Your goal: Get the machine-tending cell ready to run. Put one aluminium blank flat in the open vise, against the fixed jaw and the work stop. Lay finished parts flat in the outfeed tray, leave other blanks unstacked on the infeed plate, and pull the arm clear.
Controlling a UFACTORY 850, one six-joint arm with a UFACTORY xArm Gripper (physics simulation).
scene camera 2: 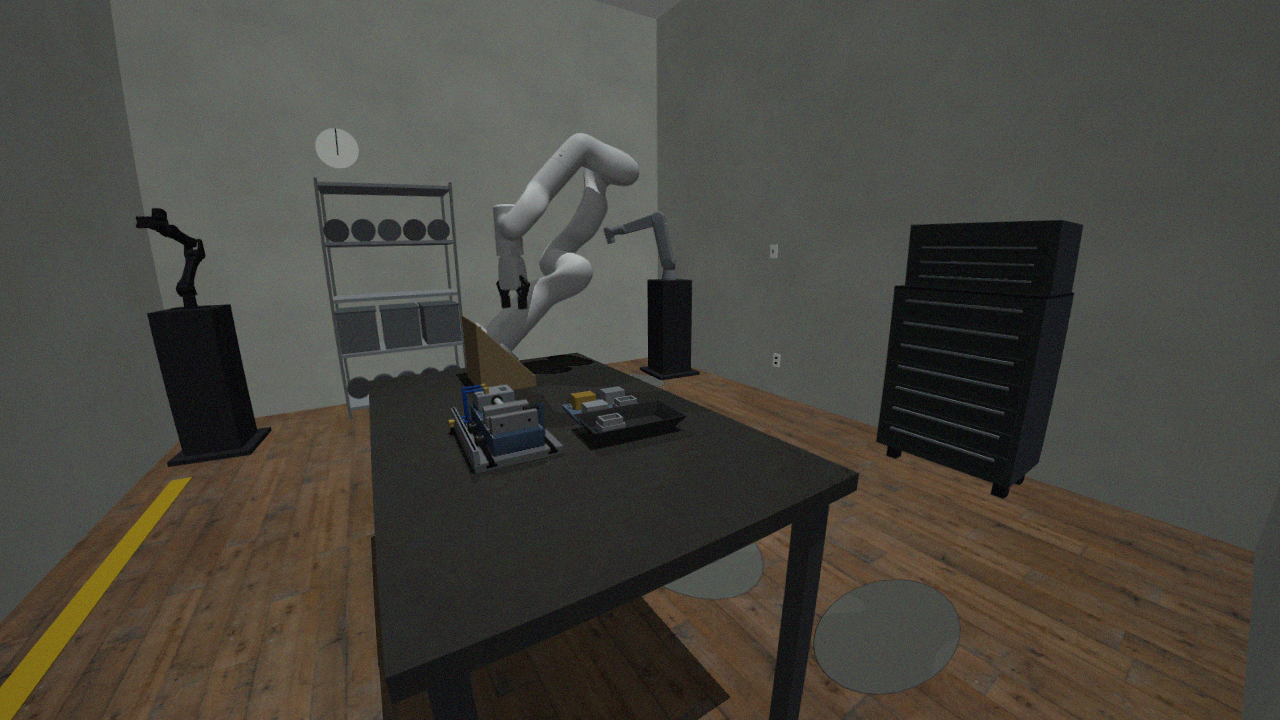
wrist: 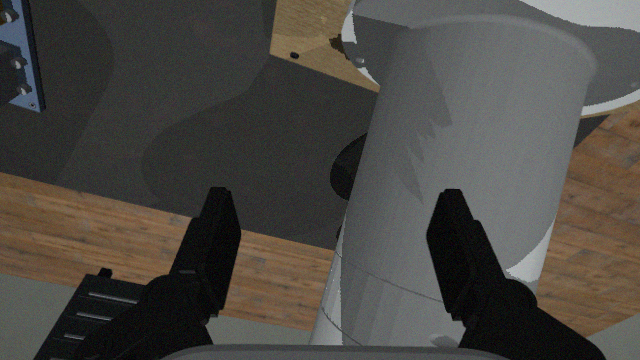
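Note:
My gripper (scene camera 2: 513,306) (wrist: 333,211) is open and empty, high above the far end of the table, behind the vise. The vise (scene camera 2: 517,438), with a blue body and grey jaws, stands on the table in the scene view; whether a blank lies between its jaws cannot be told. The black outfeed tray (scene camera 2: 631,436) is right of it, with a light grey part (scene camera 2: 610,420) at its left end. Behind the tray, a gold block (scene camera 2: 582,400) and grey pieces (scene camera 2: 612,393) (scene camera 2: 594,406) sit at the blue infeed plate (scene camera 2: 569,409), partly hidden by the tray.
A tan upright panel (scene camera 2: 487,355) (wrist: 320,60) stands behind the vise, near the arm's base. In the wrist view my arm's thick grey link (wrist: 465,150) fills the middle right, and a blue plate corner (wrist: 12,35) shows at upper left. A black drawer cabinet (scene camera 2: 971,358) stands right.

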